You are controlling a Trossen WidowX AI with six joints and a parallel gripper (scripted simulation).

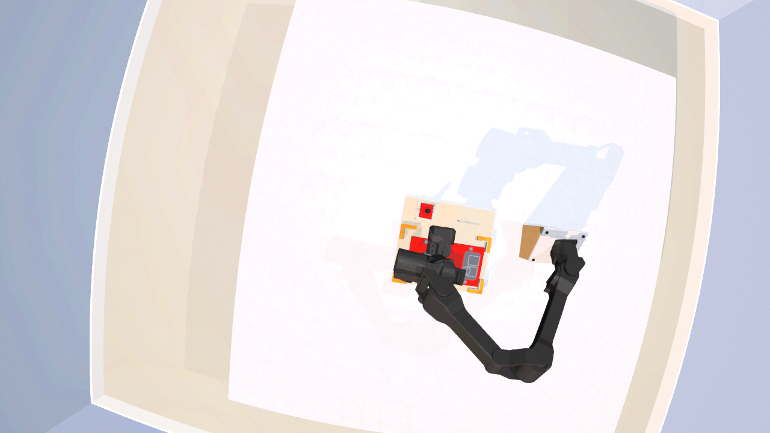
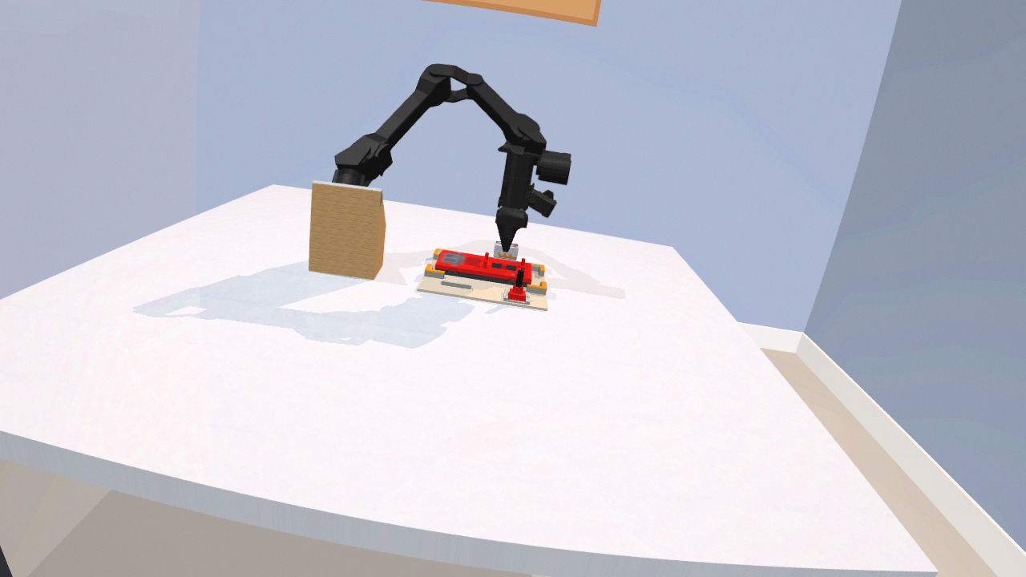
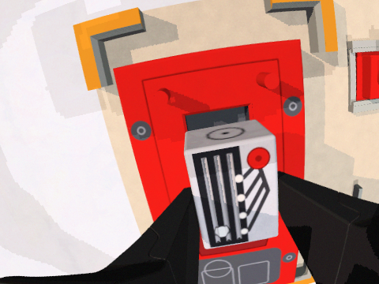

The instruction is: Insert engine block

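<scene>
Right now the grey engine block is 10 mm below my gripper tip. The rest, counted from my gripper tip: tan board: 30 mm behind, 20 mm to the right, 50 mm below.
</scene>
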